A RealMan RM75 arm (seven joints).
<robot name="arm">
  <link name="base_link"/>
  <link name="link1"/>
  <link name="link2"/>
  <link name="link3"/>
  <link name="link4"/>
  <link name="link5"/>
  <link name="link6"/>
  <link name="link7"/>
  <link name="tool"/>
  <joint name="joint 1" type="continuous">
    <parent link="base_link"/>
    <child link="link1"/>
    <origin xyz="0 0 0.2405" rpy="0 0 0"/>
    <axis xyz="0 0 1"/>
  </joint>
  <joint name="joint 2" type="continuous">
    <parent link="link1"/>
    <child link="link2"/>
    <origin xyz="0 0 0" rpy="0 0 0"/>
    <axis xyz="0 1 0"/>
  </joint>
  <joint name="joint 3" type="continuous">
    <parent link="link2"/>
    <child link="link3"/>
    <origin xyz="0 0 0.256" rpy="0 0 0"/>
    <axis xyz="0 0 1"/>
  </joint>
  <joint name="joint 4" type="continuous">
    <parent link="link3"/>
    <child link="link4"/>
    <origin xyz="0 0 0" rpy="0 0 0"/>
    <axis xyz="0 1 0"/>
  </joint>
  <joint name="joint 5" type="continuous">
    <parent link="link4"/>
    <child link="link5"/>
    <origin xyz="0 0 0.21" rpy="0 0 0"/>
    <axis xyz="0 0 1"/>
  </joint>
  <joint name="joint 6" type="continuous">
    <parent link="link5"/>
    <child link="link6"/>
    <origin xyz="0 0 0" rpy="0 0 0"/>
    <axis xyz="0 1 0"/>
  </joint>
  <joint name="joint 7" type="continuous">
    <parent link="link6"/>
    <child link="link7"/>
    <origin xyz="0 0 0.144" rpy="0 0 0"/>
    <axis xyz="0 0 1"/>
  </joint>
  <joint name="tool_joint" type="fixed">
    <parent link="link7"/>
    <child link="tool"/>
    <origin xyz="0 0 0" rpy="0 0 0"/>
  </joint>
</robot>
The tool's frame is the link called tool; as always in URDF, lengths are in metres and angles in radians. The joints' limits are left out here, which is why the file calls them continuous.
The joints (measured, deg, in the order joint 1, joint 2, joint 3, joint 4, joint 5, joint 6, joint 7), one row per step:
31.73, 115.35, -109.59, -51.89, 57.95, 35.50, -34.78
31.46, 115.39, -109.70, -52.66, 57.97, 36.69, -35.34
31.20, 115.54, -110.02, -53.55, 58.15, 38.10, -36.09
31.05, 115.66, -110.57, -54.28, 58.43, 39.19, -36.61
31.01, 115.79, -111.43, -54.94, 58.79, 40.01, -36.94
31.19, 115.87, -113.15, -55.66, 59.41, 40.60, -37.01
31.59, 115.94, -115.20, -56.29, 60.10, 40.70, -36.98
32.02, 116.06, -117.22, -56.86, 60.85, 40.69, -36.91
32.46, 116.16, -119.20, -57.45, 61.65, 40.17, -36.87
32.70, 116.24, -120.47, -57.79, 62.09, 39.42, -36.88
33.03, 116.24, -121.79, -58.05, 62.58, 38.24, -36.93
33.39, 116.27, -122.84, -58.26, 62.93, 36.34, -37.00
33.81, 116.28, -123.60, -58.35, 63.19, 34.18, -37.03
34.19, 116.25, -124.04, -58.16, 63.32, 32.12, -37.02
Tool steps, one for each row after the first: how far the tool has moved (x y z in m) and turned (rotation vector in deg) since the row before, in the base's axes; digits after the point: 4 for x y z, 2 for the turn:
-0.0019, -0.0033, -0.0013, -1.20, -0.10, 0.53
-0.0032, -0.0047, -0.0028, -1.64, -0.03, 0.77
-0.0032, -0.0044, -0.0031, -1.49, 0.01, 0.70
-0.0038, -0.0046, -0.0038, -1.47, 0.05, 0.76
-0.0055, -0.0061, -0.0059, -1.86, 0.00, 1.10
-0.0065, -0.0057, -0.0065, -1.68, 0.00, 1.38
-0.0065, -0.0059, -0.0065, -1.61, 0.11, 1.28
-0.0069, -0.0049, -0.0060, -1.14, 0.32, 1.40
-0.0043, -0.0026, -0.0037, -0.38, 0.28, 0.99
-0.0043, -0.0014, -0.0032, -0.02, 0.34, 1.14
-0.0051, 0.0011, -0.0022, 0.82, 0.65, 1.28
-0.0052, 0.0029, -0.0011, 1.28, 0.76, 1.19
-0.0031, 0.0040, 0.0001, 1.47, 0.60, 0.82

